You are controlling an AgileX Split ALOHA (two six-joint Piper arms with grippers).
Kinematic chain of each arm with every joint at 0, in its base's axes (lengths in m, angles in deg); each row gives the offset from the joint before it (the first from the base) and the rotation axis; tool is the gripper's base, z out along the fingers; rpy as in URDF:
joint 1: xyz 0 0 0.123 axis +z
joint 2: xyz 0 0 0 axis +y
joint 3: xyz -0.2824 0 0.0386 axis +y
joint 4: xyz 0.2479 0 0.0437 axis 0.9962 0 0.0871
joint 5: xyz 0 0 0 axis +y
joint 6: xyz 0.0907 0 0.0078 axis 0.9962 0 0.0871
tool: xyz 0 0 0 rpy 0 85 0
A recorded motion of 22 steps. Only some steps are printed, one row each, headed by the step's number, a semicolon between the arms.
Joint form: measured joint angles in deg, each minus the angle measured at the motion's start. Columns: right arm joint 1, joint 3, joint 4, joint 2, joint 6, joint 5; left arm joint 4, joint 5, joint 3, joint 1, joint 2, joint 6.
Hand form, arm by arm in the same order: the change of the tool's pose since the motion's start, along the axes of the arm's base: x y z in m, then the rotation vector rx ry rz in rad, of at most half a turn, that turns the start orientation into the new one. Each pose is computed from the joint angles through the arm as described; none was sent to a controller.
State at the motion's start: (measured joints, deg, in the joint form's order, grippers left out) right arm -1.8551 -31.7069 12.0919 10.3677 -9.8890 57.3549; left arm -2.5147 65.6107 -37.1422 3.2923 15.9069 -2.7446
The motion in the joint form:
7: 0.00 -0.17 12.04 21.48 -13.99 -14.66; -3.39 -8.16 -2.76 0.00 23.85 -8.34
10: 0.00 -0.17 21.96 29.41 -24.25 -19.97; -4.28 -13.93 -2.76 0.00 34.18 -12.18
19: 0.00 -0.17 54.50 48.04 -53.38 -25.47; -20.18 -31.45 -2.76 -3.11 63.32 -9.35
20: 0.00 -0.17 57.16 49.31 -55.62 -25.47; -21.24 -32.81 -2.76 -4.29 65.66 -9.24
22: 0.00 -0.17 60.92 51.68 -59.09 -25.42; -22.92 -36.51 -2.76 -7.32 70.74 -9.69
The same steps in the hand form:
7: 0.0788 0.0067 0.0011 0.0246 0.0708 0.1088; 0.0865 0.0007 -0.0044 -0.1745 0.2249 0.0985
10: 0.1081 0.0114 -0.0041 0.0573 0.0701 0.1663; 0.1254 0.0024 -0.0225 -0.2370 0.3050 0.1644
19: 0.1705 0.0226 -0.0312 0.2238 0.0967 0.2489; 0.2155 -0.0168 -0.1074 -0.4463 0.5091 0.2239
20: 0.1745 0.0234 -0.0336 0.2392 0.0976 0.2517; 0.2203 -0.0219 -0.1163 -0.4520 0.5294 0.2223
22: 0.1814 0.0242 -0.0391 0.2581 0.1066 0.2557; 0.2297 -0.0348 -0.1365 -0.4543 0.5630 0.2218

